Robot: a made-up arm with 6 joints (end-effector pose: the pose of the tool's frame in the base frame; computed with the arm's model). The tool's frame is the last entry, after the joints. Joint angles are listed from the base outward.
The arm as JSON. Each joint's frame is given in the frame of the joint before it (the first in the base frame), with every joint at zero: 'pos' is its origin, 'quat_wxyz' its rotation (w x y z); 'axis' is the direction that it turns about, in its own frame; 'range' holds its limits. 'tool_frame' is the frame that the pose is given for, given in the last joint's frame.
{
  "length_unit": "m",
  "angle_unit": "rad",
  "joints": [
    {
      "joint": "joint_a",
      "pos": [
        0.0,
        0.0,
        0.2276
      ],
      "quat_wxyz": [
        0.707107,
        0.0,
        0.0,
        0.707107
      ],
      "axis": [
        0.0,
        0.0,
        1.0
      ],
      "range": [
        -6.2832,
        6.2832
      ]
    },
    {
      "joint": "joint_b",
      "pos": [
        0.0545,
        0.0,
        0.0
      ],
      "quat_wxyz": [
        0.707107,
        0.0,
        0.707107,
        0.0
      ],
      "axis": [
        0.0,
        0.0,
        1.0
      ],
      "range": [
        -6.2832,
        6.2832
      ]
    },
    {
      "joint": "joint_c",
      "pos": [
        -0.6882,
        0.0,
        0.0
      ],
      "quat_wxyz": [
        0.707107,
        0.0,
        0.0,
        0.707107
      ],
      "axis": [
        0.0,
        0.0,
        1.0
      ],
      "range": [
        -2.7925,
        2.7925
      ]
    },
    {
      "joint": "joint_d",
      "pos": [
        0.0,
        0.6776,
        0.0
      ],
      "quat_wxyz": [
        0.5,
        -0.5,
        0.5,
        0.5
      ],
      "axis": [
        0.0,
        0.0,
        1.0
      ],
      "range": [
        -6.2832,
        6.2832
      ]
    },
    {
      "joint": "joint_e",
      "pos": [
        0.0,
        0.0,
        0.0
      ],
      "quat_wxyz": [
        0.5,
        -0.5,
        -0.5,
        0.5
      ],
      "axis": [
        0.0,
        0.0,
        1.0
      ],
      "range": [
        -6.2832,
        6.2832
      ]
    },
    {
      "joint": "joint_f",
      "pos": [
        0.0,
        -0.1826,
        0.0
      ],
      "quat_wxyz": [
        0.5,
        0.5,
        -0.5,
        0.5
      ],
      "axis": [
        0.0,
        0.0,
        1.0
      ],
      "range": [
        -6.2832,
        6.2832
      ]
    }
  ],
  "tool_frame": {
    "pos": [
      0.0,
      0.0,
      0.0
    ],
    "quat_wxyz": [
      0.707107,
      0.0,
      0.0,
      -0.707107
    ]
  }
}
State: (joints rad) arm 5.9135 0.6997 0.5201 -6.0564 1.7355 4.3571
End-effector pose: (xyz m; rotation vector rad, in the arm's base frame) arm 1.0709 -0.3131 0.8120 -2.0685 1.9795 -0.1139
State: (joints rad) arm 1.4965 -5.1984 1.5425 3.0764 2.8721 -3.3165
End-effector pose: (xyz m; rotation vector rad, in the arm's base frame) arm 0.0091 0.8993 0.1362 0.1786 -0.1979 1.3748
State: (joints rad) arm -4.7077 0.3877 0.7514 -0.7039 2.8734 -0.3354
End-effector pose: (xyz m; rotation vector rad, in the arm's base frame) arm -0.0266 0.7310 1.0411 1.5246 -1.9812 1.1551
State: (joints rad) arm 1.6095 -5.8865 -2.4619 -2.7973 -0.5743 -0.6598
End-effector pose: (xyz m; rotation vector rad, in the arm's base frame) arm -0.0682 -0.5128 0.5503 1.1108 1.3750 -1.6028
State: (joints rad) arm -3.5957 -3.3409 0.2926 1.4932 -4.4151 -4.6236
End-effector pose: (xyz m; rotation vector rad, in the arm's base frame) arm -0.1584 -0.1770 -1.0671 -0.5139 -1.6863 2.3842
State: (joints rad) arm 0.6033 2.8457 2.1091 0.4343 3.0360 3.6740
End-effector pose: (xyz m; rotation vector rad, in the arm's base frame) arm -0.2633 -0.1054 -0.2947 -1.9953 -0.5537 -1.6619
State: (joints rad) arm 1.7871 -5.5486 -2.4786 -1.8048 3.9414 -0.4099
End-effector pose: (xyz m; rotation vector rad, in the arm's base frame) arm -0.1592 -0.1231 0.6734 1.0471 -1.2382 -2.0548
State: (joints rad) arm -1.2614 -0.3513 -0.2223 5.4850 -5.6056 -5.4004
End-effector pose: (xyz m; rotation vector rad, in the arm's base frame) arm -0.2133 0.5771 1.6058 0.3185 -0.3734 -1.0184
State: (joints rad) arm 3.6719 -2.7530 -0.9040 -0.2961 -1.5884 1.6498
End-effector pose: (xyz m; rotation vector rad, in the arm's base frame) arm -0.1384 -0.2061 -0.9100 1.0373 -0.3286 -0.7095
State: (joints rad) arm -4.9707 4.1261 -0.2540 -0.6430 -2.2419 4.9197
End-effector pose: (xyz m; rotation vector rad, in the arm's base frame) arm -0.3564 -0.7999 -0.6496 -1.5352 0.3019 0.6751
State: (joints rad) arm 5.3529 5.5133 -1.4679 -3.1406 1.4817 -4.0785
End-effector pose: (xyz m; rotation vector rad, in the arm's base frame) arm -0.5013 0.7634 0.1496 -0.0085 2.7248 -0.6518
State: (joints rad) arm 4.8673 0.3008 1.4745 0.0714 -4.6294 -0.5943
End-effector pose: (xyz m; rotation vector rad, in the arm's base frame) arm 0.1925 -0.7955 0.5726 -1.2113 -2.7644 -0.4271
